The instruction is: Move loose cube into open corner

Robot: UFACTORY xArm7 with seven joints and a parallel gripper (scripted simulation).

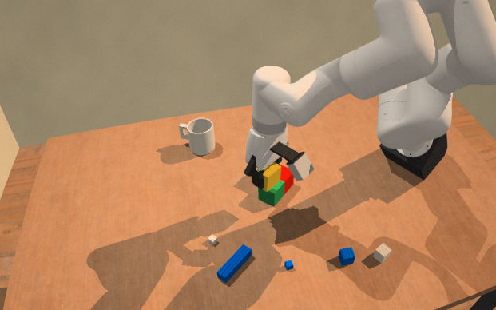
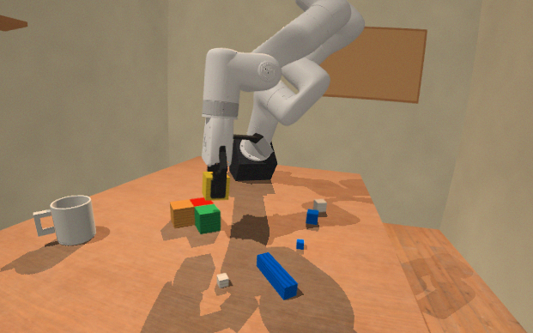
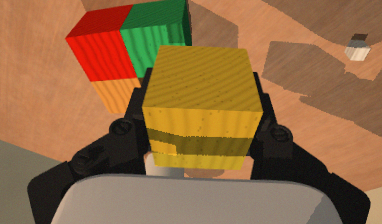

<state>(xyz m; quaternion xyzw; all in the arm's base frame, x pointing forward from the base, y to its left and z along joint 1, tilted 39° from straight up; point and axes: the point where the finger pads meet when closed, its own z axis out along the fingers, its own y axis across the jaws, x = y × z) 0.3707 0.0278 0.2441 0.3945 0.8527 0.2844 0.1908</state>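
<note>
My gripper is now 10 cm above the green cube, 4 cm to the left of it and 1 cm past it. The rest, counted from my hand: yellow cube: right at my hand; then red cube: 10 cm below, 8 cm to the right, 4 cm behind; then orange cube: 11 cm to the right, 10 cm below.
</note>
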